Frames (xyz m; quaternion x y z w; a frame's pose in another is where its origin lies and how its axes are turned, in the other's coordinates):
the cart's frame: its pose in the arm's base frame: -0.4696 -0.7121 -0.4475 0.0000 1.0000 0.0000 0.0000
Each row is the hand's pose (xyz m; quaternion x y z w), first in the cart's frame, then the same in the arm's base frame.
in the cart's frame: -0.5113 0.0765 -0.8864 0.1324 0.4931 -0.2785 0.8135
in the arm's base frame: 0.0417 -0.6356 0.4389 0.2785 -0.8135 0.1324 0.4931
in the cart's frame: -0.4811 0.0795 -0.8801 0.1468 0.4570 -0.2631 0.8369
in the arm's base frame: 0.0115 -0.6326 0.4326 0.2631 -0.8369 0.1468 0.4570
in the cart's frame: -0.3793 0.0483 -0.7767 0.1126 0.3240 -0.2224 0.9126
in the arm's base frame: -0.0903 -0.6638 0.3292 0.2224 -0.9126 0.1126 0.3240
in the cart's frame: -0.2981 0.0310 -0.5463 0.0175 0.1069 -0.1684 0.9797
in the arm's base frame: -0.1715 -0.6811 0.0988 0.1684 -0.9797 0.0175 0.1069
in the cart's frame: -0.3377 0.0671 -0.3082 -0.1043 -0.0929 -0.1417 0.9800
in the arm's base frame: -0.1319 -0.6450 -0.1393 -0.1417 0.9800 0.1043 0.0929
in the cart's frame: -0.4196 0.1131 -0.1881 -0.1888 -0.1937 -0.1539 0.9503
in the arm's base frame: -0.0500 -0.5990 -0.2594 -0.1539 0.9503 0.1888 0.1937
